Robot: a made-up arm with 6 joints.
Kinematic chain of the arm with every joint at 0, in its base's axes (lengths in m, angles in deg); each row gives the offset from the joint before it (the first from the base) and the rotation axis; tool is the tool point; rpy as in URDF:
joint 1: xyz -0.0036 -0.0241 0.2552 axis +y
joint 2: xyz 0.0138 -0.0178 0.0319 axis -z
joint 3: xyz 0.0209 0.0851 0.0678 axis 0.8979 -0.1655 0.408
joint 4: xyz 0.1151 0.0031 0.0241 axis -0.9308 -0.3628 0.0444
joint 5: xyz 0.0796 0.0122 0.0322 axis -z
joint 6: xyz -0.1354 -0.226 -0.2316 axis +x
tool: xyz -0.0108 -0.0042 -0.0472 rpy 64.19 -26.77 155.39
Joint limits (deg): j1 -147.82..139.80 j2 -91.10..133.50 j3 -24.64..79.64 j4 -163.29..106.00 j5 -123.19..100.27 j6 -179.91..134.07
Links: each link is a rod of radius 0.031 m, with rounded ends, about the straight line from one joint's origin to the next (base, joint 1, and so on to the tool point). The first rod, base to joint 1, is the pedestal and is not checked.
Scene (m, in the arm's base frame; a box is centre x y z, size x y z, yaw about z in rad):
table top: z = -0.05
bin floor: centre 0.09 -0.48 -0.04 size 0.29 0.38 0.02 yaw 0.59
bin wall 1: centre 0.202 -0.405 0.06 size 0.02 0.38 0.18 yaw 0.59
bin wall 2: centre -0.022 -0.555 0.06 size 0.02 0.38 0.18 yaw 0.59
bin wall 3: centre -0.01 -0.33 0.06 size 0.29 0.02 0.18 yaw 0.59
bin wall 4: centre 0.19 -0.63 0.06 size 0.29 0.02 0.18 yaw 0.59
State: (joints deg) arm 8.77 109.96 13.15 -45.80 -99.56 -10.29
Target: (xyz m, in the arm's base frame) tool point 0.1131 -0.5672 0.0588
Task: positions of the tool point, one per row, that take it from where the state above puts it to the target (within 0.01 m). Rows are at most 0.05 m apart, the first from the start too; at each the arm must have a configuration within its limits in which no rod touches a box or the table.
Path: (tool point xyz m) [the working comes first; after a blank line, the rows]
Joints at the target: 48.60 111.93 19.82 -44.83 -118.60 -25.53
Straight joint move there: clear.

1: 0.1236 -0.5299 0.0751
2: 0.1163 -0.5510 0.0691
3: 0.1132 -0.5672 0.0588

